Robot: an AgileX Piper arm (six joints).
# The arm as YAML. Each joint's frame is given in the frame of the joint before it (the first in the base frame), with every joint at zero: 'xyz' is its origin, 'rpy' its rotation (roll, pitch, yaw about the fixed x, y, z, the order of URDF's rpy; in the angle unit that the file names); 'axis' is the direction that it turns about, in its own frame. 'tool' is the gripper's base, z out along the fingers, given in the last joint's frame.
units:
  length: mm
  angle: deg
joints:
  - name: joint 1
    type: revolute
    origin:
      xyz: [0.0, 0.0, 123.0]
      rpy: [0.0, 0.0, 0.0]
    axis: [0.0, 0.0, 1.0]
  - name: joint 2
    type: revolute
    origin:
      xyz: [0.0, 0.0, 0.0]
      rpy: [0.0, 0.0, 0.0]
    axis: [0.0, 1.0, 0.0]
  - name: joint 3
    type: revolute
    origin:
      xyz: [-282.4, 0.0, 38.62]
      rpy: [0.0, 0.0, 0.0]
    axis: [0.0, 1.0, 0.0]
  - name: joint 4
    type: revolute
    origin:
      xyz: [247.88, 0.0, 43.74]
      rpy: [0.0, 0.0, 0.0]
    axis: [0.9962, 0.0, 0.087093]
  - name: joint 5
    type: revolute
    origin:
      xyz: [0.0, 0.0, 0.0]
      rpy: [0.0, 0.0, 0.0]
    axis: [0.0, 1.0, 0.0]
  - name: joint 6
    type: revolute
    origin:
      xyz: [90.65, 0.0, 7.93]
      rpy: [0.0, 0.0, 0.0]
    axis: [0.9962, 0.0, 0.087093]
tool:
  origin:
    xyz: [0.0, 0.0, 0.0]
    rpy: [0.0, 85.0, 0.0]
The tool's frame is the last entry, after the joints.
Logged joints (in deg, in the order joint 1, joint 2, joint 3, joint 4, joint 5, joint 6), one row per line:
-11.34, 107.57, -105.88, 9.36, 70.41, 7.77
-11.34, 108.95, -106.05, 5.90, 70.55, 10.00
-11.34, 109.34, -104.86, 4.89, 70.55, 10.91
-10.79, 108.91, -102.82, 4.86, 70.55, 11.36
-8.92, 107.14, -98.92, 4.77, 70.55, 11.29
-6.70, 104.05, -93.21, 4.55, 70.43, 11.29
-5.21, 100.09, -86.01, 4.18, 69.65, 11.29
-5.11, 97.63, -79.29, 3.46, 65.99, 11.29
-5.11, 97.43, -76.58, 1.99, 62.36, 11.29
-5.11, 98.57, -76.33, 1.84, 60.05, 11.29
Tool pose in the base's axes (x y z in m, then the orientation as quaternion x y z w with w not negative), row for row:
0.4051, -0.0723, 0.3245, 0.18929, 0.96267, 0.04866, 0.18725
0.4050, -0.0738, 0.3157, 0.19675, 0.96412, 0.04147, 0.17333
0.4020, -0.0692, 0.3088, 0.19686, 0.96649, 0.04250, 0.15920
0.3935, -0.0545, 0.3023, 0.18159, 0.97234, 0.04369, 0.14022
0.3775, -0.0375, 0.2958, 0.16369, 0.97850, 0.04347, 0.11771
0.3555, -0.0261, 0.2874, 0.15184, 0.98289, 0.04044, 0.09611
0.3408, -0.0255, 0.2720, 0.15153, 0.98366, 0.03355, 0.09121
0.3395, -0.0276, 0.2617, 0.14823, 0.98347, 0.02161, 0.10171
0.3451, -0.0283, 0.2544, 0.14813, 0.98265, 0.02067, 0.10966
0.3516, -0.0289, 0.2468, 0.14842, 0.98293, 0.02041, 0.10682
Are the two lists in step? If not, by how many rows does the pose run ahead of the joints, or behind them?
The pose runs 1 row ahead of the joints: the pose in row i belongs to the joints in row i + 1.
